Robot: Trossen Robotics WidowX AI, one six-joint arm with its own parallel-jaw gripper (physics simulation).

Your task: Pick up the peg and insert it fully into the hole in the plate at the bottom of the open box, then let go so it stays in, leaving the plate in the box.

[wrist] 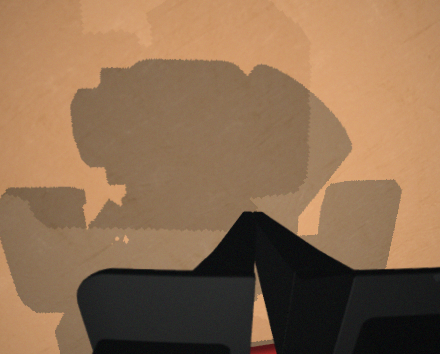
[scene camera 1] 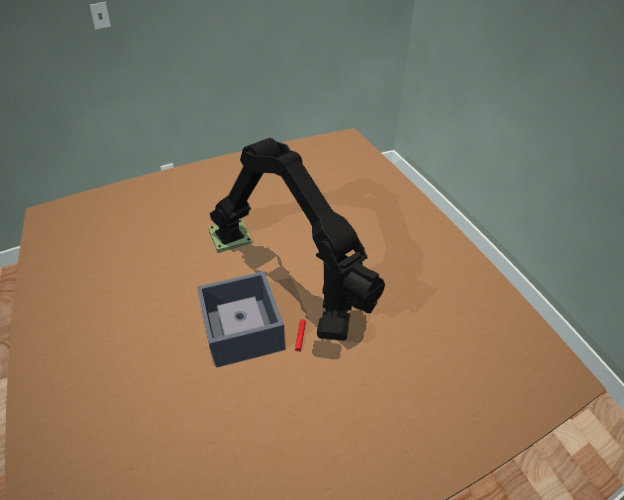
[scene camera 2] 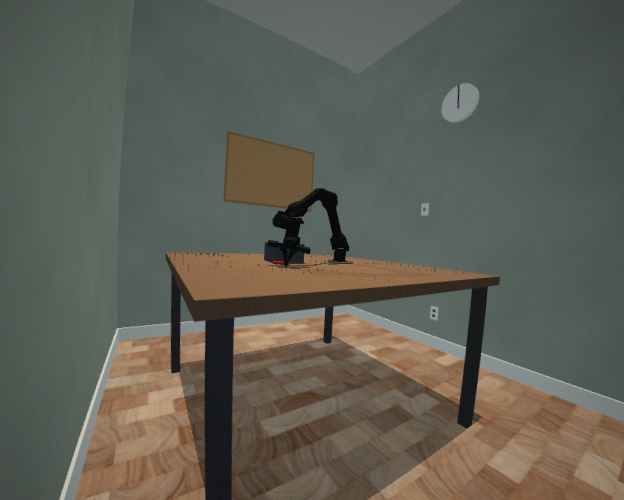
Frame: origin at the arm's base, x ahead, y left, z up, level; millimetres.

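Seen in the pictures: gripper, fingertip midpoint: (wrist: pixel 251 220) (scene camera 2: pixel 285 266); arm's base, link origin: (scene camera 1: pixel 229 234) (scene camera 2: pixel 339 260).
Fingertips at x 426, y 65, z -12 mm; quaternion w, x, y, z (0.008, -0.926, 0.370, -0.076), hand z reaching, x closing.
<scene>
Offsets run from my fingertips to a thing's top centre. "spot": to the spot under its first point. Level surfaces: height alone.
The red peg @(dx -33, dy -78, dz +13 mm) (scene camera 1: pixel 300 335) (scene camera 2: pixel 281 262) lies flat on the table between the box and the gripper. A bit of the peg (wrist: pixel 263 349) shows at the bottom edge of the wrist view, behind the fingers. The open dark blue-grey box @(dx -120, dy -183, dz +97 mm) (scene camera 1: pixel 247 345) (scene camera 2: pixel 270 252) stands on the table. In scene camera 1, the pale plate @(dx -120, dy -183, dz +60 mm) (scene camera 1: pixel 228 323) lies at its bottom, with a round hole @(spot: dx -128, dy -179, dz +46 mm) (scene camera 1: pixel 240 315) near the middle. My gripper (scene camera 2: pixel 285 265) (wrist: pixel 251 220) is shut and empty, its fingertips together, pointing down low over the table, to the right of the peg in scene camera 1, where its fingertips are hidden.
The arm's base stands on a green mounting plate (scene camera 1: pixel 216 243) behind the box. The box walls rise around the plate. The brown table @(dz -1 mm) (scene camera 1: pixel 130 416) (scene camera 2: pixel 260 286) carries the box, the peg and the arm; the arm's shadow falls across it.
</scene>
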